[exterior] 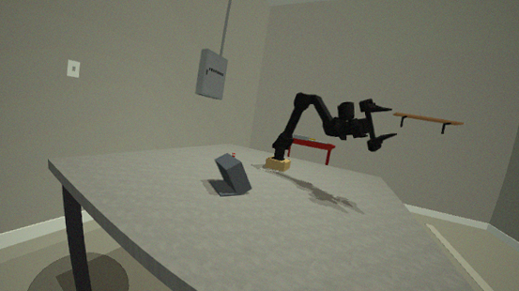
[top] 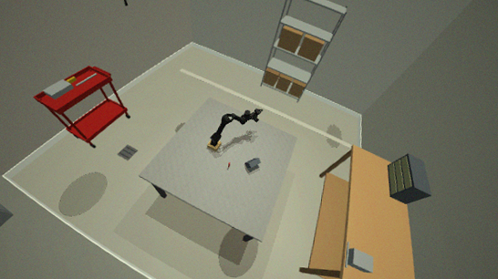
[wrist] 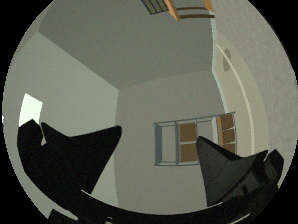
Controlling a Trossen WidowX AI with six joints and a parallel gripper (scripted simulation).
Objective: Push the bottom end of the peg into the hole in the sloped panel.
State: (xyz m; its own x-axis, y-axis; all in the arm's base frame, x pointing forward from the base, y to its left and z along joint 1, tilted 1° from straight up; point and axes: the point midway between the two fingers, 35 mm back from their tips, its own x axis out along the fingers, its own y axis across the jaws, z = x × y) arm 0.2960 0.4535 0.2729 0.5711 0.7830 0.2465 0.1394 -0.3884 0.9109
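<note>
Right now my gripper tip is 63 cm to the left of the red round peg, 27 cm above it and 6 cm past it. Round my gripper tip: grey sloped panel: 49 cm to the right, 27 cm below, 15 cm ahead.
</note>
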